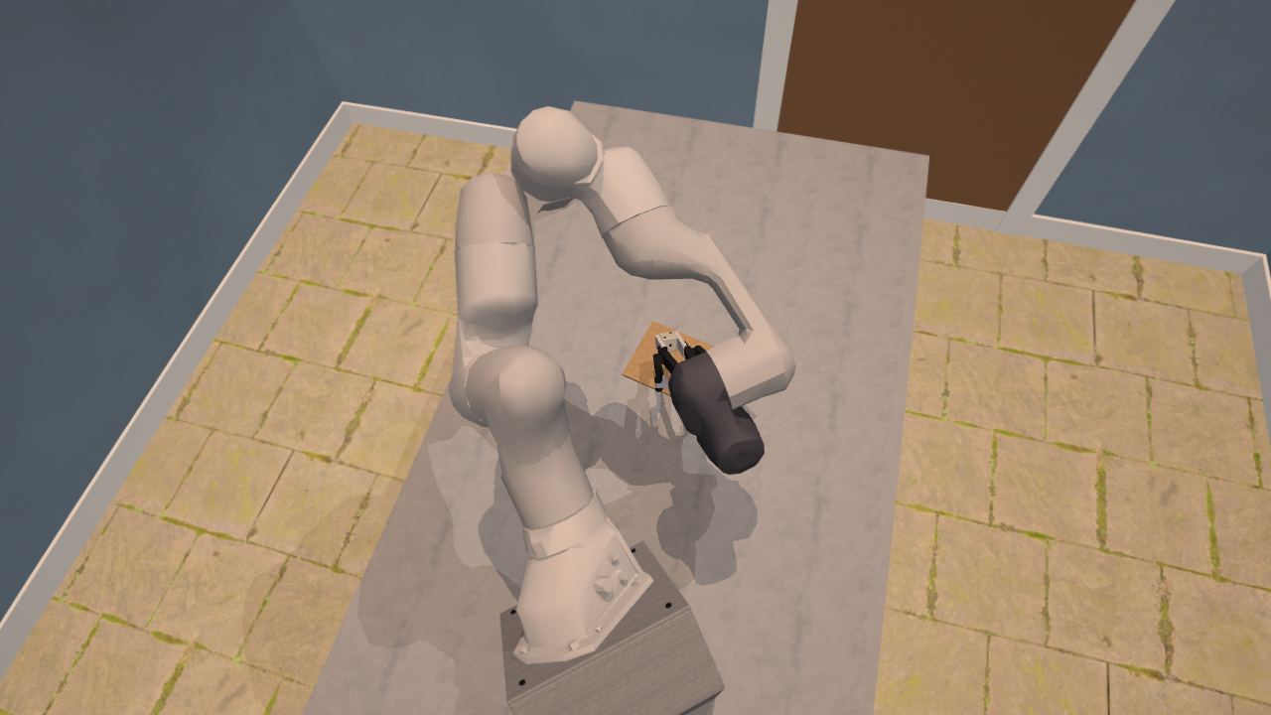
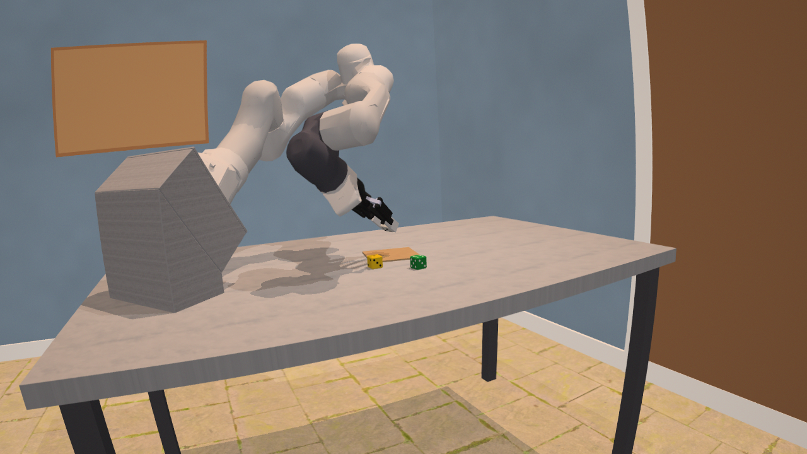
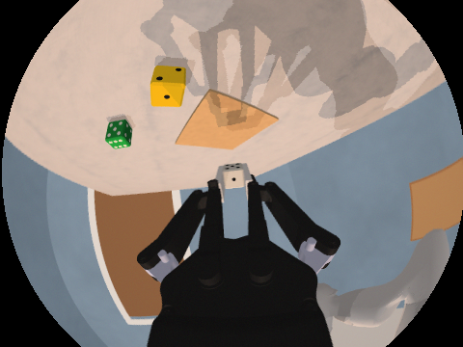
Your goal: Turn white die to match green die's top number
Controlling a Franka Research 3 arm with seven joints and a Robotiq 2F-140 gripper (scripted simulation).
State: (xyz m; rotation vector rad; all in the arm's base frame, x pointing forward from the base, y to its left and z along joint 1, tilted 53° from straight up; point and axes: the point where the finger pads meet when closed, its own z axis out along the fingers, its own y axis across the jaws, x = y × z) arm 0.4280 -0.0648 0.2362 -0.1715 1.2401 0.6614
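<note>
The mat lies 100 mm below my hand, 20 mm to the left of it and 20 mm ahead of it. From my hand the other things lie so: white die: 10 mm to the left, 10 mm below, 10 mm ahead; then yellow die: 100 mm to the right, 80 mm below, 50 mm behind; then green die: 150 mm to the right, 80 mm below, 40 mm ahead.
</note>
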